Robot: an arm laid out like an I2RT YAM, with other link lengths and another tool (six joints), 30 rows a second.
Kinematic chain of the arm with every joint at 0, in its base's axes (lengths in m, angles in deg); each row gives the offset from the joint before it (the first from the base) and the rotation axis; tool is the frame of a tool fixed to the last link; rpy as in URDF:
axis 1: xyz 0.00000 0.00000 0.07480 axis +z
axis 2: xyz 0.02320 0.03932 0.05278 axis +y
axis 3: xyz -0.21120 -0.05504 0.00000 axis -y
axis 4: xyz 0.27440 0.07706 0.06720 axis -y
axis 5: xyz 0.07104 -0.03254 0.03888 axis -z
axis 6: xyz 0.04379 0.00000 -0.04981 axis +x
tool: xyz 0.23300 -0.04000 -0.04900 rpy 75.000 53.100 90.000
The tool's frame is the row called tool.
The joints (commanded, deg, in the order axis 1, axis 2, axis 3, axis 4, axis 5, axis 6), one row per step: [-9.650, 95.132, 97.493, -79.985, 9.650, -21.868]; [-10.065, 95.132, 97.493, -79.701, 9.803, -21.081]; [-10.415, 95.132, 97.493, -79.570, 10.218, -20.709]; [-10.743, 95.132, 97.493, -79.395, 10.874, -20.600]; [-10.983, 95.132, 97.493, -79.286, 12.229, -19.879]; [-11.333, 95.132, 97.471, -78.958, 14.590, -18.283]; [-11.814, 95.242, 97.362, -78.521, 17.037, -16.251]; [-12.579, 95.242, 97.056, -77.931, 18.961, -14.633]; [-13.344, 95.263, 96.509, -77.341, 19.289, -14.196]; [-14.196, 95.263, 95.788, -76.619, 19.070, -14.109]
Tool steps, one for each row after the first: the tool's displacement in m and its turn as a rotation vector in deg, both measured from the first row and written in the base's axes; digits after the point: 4 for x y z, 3 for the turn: [-0.0001, -0.0028, 0.0002, -0.053, -0.414, -1.205]; [-0.0010, -0.0065, 0.0009, -0.408, -0.552, -2.003]; [-0.0017, -0.0114, 0.0021, -1.050, -0.640, -2.579]; [-0.0039, -0.0183, 0.0044, -2.244, -0.686, -3.806]; [-0.0075, -0.0296, 0.0086, -4.286, -0.994, -6.201]; [-0.0118, -0.0415, 0.0121, -6.331, -1.364, -9.150]; [-0.0161, -0.0527, 0.0146, -7.963, -1.793, -11.872]; [-0.0184, -0.0581, 0.0125, -8.223, -1.844, -13.119]; [-0.0201, -0.0619, 0.0085, -8.012, -1.840, -14.006]
